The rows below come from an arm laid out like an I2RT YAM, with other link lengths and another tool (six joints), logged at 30 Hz.
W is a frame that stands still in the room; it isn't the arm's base.
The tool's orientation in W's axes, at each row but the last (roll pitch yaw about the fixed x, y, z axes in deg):
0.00 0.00 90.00
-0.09 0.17 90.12
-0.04 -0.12 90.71
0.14 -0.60 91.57
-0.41 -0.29 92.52
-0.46 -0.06 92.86
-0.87 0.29 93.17
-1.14 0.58 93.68
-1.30 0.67 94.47
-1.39 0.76 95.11
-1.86 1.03 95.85
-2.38 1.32 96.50
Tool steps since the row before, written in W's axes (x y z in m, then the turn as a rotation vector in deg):
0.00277 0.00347 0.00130 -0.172 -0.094 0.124
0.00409 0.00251 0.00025 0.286 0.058 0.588
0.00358 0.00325 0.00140 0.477 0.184 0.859
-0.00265 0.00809 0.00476 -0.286 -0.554 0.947
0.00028 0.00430 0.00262 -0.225 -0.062 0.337
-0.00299 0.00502 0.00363 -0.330 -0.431 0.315
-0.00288 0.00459 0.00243 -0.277 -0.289 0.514
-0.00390 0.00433 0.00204 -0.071 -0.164 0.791
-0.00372 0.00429 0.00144 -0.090 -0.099 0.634
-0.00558 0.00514 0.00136 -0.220 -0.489 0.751
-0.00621 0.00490 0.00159 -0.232 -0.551 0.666
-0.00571 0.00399 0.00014 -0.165 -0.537 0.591
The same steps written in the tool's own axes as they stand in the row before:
0.00347 -0.00277 0.00130 -0.094 0.172 0.124
0.00250 -0.00410 0.00025 0.056 -0.287 0.588
0.00321 -0.00362 0.00139 0.180 -0.480 0.858
0.00821 0.00244 0.00467 -0.536 0.303 0.952
0.00430 -0.00049 0.00259 -0.050 0.225 0.339
0.00517 0.00271 0.00365 -0.414 0.349 0.318
0.00473 0.00258 0.00249 -0.276 0.285 0.517
0.00455 0.00357 0.00216 -0.167 0.066 0.791
0.00455 0.00334 0.00157 -0.099 0.083 0.635
0.00560 0.00506 0.00156 -0.477 0.245 0.751
0.00548 0.00562 0.00187 -0.536 0.265 0.665
0.00461 0.00521 0.00046 -0.528 0.200 0.588

